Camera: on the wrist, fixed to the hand. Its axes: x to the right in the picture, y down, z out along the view.
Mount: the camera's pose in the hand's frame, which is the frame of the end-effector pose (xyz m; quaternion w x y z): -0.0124 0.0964 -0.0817 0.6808 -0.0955 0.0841 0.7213
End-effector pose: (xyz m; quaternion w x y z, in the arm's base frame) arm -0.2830 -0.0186 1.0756 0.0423 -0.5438 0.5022 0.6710
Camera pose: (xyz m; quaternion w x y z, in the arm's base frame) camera -0.2800 -0.1188 1.1535 0.5494 0.0685 -0.6736 -0.4896
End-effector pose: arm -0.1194 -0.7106 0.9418 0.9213 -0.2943 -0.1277 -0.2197
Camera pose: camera -0.0753 -0.6850 0.8255 0.7683 -0.3620 0.2238 0.4780
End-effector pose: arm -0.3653 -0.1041 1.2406 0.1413 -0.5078 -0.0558 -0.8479
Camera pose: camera -0.4003 -0.2132 1.1860 0.6640 -0.3282 0.4212 -0.5234
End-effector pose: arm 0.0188 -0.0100 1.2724 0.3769 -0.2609 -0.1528 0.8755
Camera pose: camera 0.0168 -0.0779 1.1651 0.3870 0.3975 -0.0322 -0.8314
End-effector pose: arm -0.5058 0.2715 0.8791 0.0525 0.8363 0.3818 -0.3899
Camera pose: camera -0.3953 0.2278 0.9239 0.3648 0.8726 -0.3017 -0.1208
